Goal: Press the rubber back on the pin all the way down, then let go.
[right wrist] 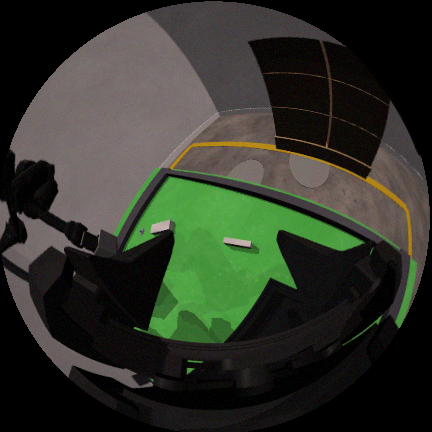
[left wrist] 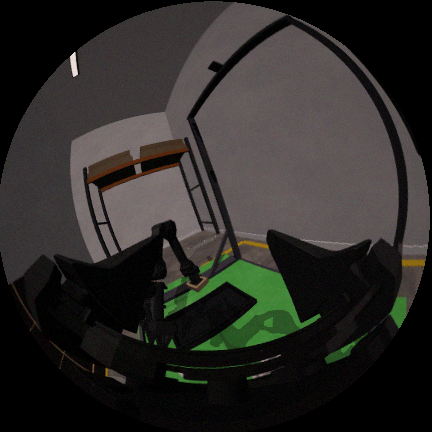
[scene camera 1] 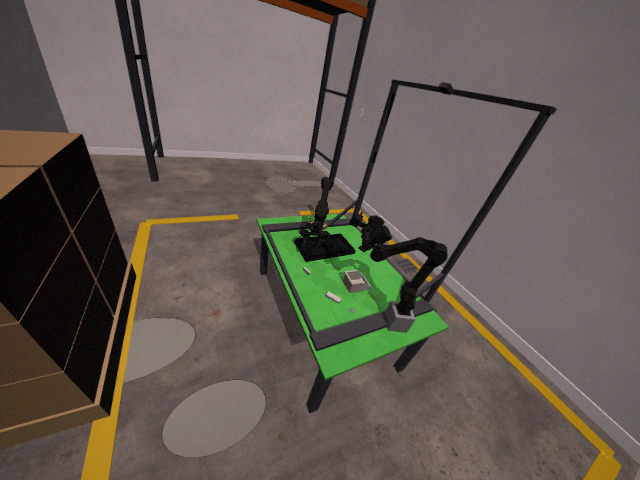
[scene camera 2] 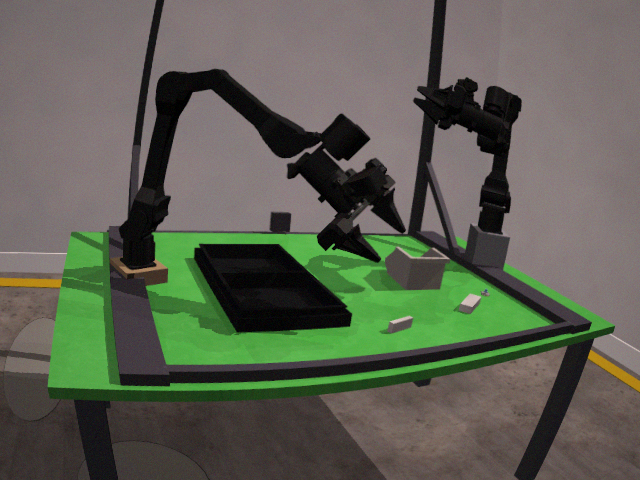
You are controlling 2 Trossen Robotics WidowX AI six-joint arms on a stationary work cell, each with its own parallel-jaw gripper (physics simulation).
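Places are measured from the left arm's base along level axes (x back, y left, z down), in millimetres.
Pixels of known places: left gripper, fingertip midpoint: point(left wrist: 213, 237) point(scene camera 1: 369, 216) point(scene camera 2: 415, 93); right gripper, fingertip midpoint: point(right wrist: 227, 236) point(scene camera 1: 310, 247) point(scene camera 2: 392, 246); left arm's base, link origin: point(right wrist: 95, 243) point(scene camera 1: 402, 309) point(scene camera 2: 490, 230); right arm's base, link origin: point(left wrist: 195, 280) point(scene camera 2: 137, 263).
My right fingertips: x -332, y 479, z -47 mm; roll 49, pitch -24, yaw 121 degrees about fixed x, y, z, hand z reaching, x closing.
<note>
For each thing: its top centre in the pictures, then the offset to it from my right fingertips. "pt": a spot on its surface instead.
- tiny blue-grey piece, top centre: point(right wrist: 139, 230) point(scene camera 1: 352, 309) dx +283, dy -252, dz +145 mm
- grey open bin, surface spot: point(scene camera 2: 424, 274) pt dx +114, dy -234, dz +118 mm
- black divided tray, top centre: point(scene camera 2: 262, 271) point(right wrist: 256, 378) point(left wrist: 205, 311) point(scene camera 1: 325, 243) dx -226, dy -114, dz +117 mm
- second whitish block, top centre: point(scene camera 2: 401, 319) point(right wrist: 236, 241) point(scene camera 1: 307, 269) dx +42, dy -1, dz +134 mm
A tiny blue-grey piece point(scene camera 1: 351, 310) point(scene camera 2: 485, 292) point(right wrist: 142, 231) lies on the green table beside a whitish block point(scene camera 1: 333, 297) point(scene camera 2: 470, 303) point(right wrist: 162, 226). It looks like the pin with its rubber back, but it is too small to tell how the parts sit together. My left gripper point(scene camera 2: 416, 94) point(left wrist: 213, 237) is open and empty, raised high above the table and away from the piece. My right gripper point(scene camera 2: 392, 245) point(right wrist: 227, 236) is open and empty, tilted downward between the black tray and the grey bin in scene camera 2. The piece does not show in the left wrist view.
A grey open bin point(scene camera 1: 356, 285) point(scene camera 2: 424, 274) stands near my right gripper. A black divided tray point(scene camera 2: 294, 320) lies at the left of the table in scene camera 2. A second whitish block point(scene camera 1: 306, 270) point(scene camera 2: 400, 323) point(right wrist: 237, 243) lies near the dark edge rail point(scene camera 2: 310, 367).
</note>
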